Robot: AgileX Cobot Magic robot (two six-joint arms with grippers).
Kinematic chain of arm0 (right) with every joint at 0, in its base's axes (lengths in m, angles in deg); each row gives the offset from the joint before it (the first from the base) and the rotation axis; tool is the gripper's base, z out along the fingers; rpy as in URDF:
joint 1: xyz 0 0 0.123 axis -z
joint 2: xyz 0 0 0 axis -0.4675 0.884 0
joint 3: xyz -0.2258 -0.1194 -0.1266 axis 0.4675 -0.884 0
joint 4: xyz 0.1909 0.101 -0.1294 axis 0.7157 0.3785 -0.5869
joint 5: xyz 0 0 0 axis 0.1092 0.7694 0.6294
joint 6: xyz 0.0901 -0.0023 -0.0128 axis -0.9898 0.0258 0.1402
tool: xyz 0 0 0 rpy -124.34 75.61 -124.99
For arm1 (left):
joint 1: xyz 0 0 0.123 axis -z
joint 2: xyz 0 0 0 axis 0.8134 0.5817 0
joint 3: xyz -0.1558 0.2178 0.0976 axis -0.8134 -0.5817 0
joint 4: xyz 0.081 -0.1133 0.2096 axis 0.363 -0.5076 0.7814
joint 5: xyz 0 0 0 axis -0.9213 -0.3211 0.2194
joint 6: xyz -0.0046 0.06 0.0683 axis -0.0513 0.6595 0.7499
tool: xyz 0 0 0 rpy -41.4 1.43 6.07
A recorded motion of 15 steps. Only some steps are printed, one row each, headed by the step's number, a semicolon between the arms.
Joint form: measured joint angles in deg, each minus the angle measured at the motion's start. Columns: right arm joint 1, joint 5, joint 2, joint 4, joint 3, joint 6; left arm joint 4, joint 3, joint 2, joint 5, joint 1, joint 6.
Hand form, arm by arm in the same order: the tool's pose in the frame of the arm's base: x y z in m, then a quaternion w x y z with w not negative. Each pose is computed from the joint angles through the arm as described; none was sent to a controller.
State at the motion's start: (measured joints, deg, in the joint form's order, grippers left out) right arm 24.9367 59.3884 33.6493 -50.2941 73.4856 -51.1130; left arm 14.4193 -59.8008 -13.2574 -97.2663 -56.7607 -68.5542
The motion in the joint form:
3: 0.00 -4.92 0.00 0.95 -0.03 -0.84; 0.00 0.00 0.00 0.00 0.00 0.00
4: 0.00 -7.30 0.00 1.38 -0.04 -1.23; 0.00 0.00 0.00 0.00 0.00 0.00
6: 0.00 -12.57 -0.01 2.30 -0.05 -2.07; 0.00 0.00 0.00 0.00 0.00 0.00
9: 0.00 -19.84 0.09 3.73 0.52 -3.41; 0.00 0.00 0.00 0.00 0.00 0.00
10: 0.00 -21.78 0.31 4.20 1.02 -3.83; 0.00 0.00 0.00 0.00 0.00 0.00
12: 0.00 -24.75 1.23 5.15 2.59 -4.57; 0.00 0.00 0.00 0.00 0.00 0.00
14: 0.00 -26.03 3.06 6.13 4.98 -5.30; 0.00 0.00 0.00 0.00 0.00 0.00
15: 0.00 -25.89 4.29 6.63 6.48 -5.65; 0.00 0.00 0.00 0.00 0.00 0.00
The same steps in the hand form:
3: 0.0549 0.0036 0.1791 0.62897 -0.00794 0.77678 0.03092; 0.0525 -0.0013 0.1749 0.60346 -0.01540 0.79717 -0.01090
4: 0.0556 0.0037 0.1828 0.64464 -0.00259 0.76361 0.03644; 0.0525 -0.0013 0.1749 0.60346 -0.01540 0.79717 -0.01090
6: 0.0566 0.0037 0.1910 0.67839 0.00904 0.73305 0.04828; 0.0525 -0.0013 0.1749 0.60346 -0.01540 0.79717 -0.01090
9: 0.0565 0.0031 0.2058 0.72491 0.02715 0.68505 0.06690; 0.0525 -0.0013 0.1749 0.60346 -0.01540 0.79717 -0.01090
10: 0.0562 0.0028 0.2116 0.73750 0.03280 0.67060 0.07289; 0.0525 -0.0013 0.1749 0.60346 -0.01540 0.79717 -0.01090
12: 0.0556 0.0023 0.2247 0.75716 0.04328 0.64633 0.08424; 0.0525 -0.0013 0.1749 0.60346 -0.01540 0.79717 -0.01090
14: 0.0562 0.0019 0.2389 0.76610 0.05341 0.63333 0.09557; 0.0525 -0.0013 0.1749 0.60346 -0.01540 0.79717 -0.01090
15: 0.0571 0.0020 0.2463 0.76608 0.05822 0.63206 0.10120; 0.0525 -0.0013 0.1749 0.60346 -0.01540 0.79717 -0.01090

